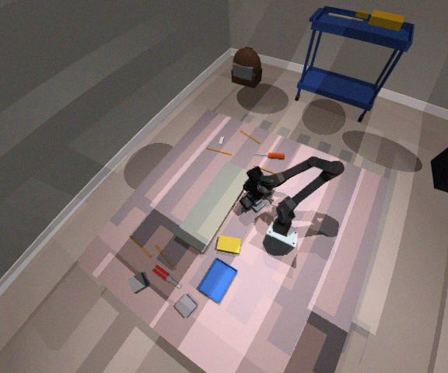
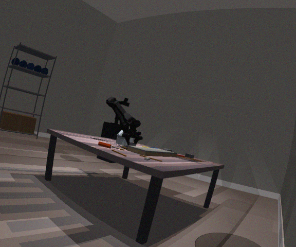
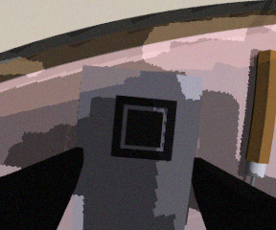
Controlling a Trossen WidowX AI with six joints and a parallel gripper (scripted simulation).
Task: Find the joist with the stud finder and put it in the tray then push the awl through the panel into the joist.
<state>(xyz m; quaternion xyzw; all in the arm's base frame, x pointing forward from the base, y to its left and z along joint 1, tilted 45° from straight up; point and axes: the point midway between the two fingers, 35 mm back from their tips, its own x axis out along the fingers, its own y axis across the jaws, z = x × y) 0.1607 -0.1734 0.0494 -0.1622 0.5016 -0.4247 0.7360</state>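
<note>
Right now the awl is 4 cm behind my gripper tip, 8 cm to the right of it and 2 cm below it. From my gripper tip the other things lie so: yellow block: 3 cm ahead, 28 cm to the left, 1 cm below; stud finder: 1 cm ahead, 2 cm above; blue tray: 1 cm ahead, 45 cm to the left, 1 cm below.
</note>
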